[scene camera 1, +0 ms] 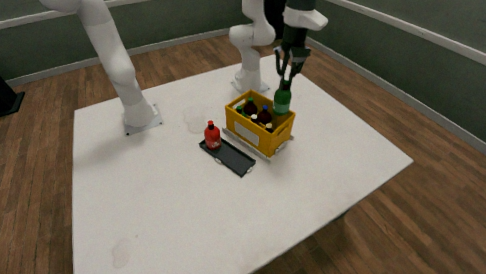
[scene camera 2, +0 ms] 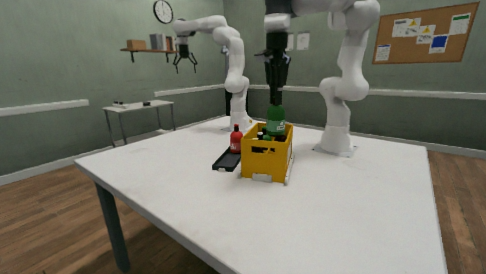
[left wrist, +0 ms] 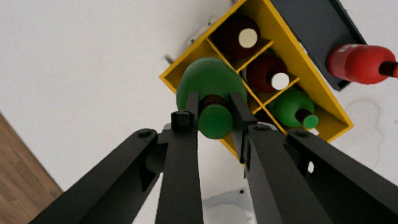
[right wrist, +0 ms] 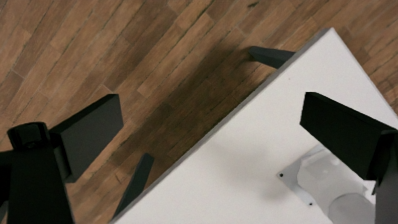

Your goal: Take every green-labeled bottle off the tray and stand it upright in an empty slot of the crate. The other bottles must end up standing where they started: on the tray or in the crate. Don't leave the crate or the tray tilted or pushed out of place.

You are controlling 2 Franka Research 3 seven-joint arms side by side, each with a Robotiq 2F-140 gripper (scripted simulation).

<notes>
In view: my left gripper [scene camera 2: 275,104], my right gripper [right wrist: 211,109], a yellow crate [scene camera 1: 264,141], a green bottle [left wrist: 213,79], a green bottle [left wrist: 292,107], a white-capped bottle [left wrist: 236,43], a tray [scene camera 1: 236,160] and a white-capped bottle [left wrist: 262,73].
The yellow crate shows as well in scene camera 2 [scene camera 2: 276,163]. My left gripper is seen too in scene camera 1 [scene camera 1: 284,88] and in the left wrist view [left wrist: 213,107]. The right wrist view misses the yellow crate: it is out of frame. The right wrist view misses the tray: it is out of frame.
</notes>
